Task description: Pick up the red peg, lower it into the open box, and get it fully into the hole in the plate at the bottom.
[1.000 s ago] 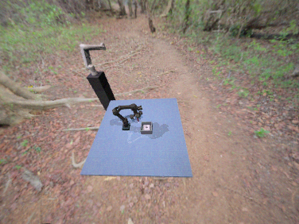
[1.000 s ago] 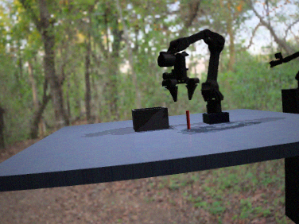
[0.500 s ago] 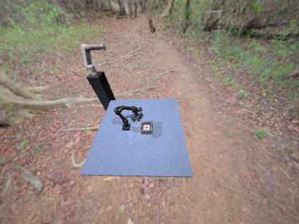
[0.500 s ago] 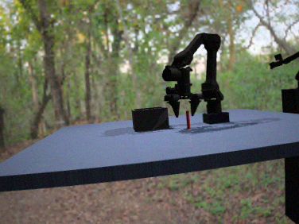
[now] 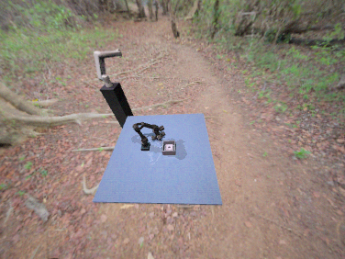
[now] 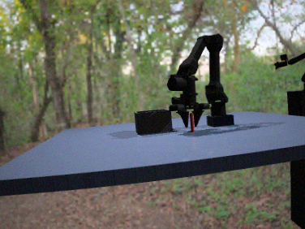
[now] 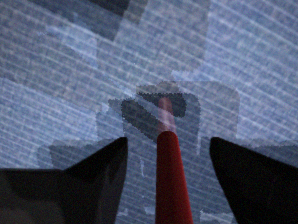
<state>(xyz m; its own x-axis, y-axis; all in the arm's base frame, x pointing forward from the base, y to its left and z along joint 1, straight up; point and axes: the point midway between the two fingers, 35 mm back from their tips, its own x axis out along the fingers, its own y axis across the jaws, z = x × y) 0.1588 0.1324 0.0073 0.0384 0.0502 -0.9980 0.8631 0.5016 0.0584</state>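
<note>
Now: the box 160 mm ahead of my gripper tip, 150 mm to the right of it and 10 mm above it. The rest, counted from my gripper tip: red peg (20 mm above, 10 mm to the left).
</note>
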